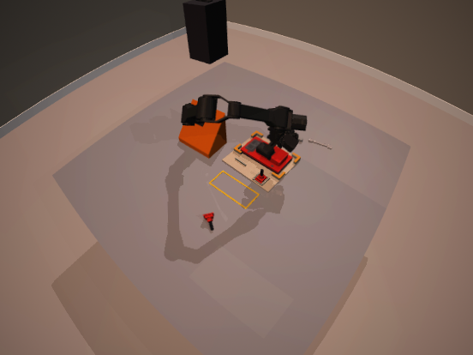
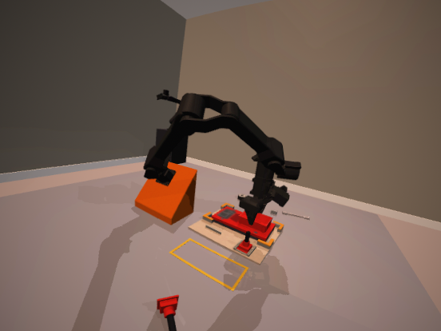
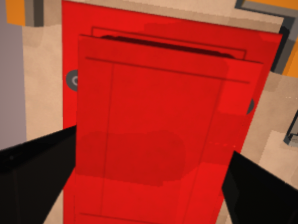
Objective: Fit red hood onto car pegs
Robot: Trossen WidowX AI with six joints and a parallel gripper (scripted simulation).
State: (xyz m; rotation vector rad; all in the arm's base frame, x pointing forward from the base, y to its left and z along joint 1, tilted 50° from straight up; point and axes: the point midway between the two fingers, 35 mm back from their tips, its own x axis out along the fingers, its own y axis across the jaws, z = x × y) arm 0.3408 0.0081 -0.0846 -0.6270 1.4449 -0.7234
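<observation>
My gripper tip is 1 cm below the red hood. Round my gripper tip: small wheel (14 cm behind, 23 cm to the left, 3 cm below); then grey engine block (2 cm below); then thin metal rod (12 cm ahead, 23 cm to the left, 4 cm below).
</observation>
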